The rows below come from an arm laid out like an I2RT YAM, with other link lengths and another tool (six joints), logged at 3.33 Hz.
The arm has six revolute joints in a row. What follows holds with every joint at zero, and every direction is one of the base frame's. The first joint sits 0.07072 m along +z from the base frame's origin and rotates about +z. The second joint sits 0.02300 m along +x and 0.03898 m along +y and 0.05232 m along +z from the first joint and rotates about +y. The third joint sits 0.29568 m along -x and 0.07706 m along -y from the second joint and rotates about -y. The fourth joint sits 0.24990 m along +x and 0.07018 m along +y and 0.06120 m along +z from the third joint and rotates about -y. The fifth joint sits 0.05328 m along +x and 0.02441 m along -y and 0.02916 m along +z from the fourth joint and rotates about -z. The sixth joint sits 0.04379 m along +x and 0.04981 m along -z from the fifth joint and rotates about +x. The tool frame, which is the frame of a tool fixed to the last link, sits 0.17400 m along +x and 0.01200 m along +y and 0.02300 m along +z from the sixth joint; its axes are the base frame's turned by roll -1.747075, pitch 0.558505 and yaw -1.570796 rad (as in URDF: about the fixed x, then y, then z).
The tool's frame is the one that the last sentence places.
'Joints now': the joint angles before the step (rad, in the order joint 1, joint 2, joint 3, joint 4, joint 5, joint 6). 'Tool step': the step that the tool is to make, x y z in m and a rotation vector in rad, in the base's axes. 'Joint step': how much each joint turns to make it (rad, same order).
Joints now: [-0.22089, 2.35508, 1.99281, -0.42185, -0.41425, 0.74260]
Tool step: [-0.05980, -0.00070, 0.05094, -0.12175, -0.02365, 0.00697]
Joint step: [-0.00155, -0.27602, -0.26834, 0.00769, 0.07356, -0.09355]
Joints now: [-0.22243, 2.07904, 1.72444, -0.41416, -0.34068, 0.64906]
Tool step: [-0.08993, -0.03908, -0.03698, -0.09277, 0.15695, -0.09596]
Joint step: [-0.06586, -0.19354, -0.30833, -0.03223, 0.11665, -0.06607]
